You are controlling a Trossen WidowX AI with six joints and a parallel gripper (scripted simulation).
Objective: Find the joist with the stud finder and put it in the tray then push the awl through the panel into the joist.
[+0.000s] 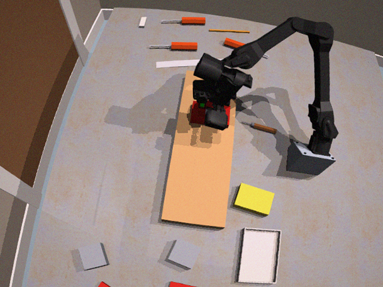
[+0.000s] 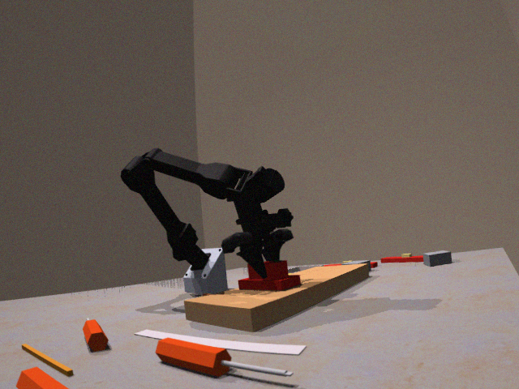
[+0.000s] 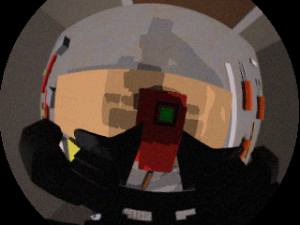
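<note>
My gripper tip is now 43 cm to the right of the white tray, 20 cm past it and 5 cm above it. Also, from my gripper tip: white strip 25 cm to the right, 6 cm below, 6 cm ahead; brown-handled awl 17 cm behind, 6 cm below; red stud finder 2 cm above, 1 cm ahead.
</note>
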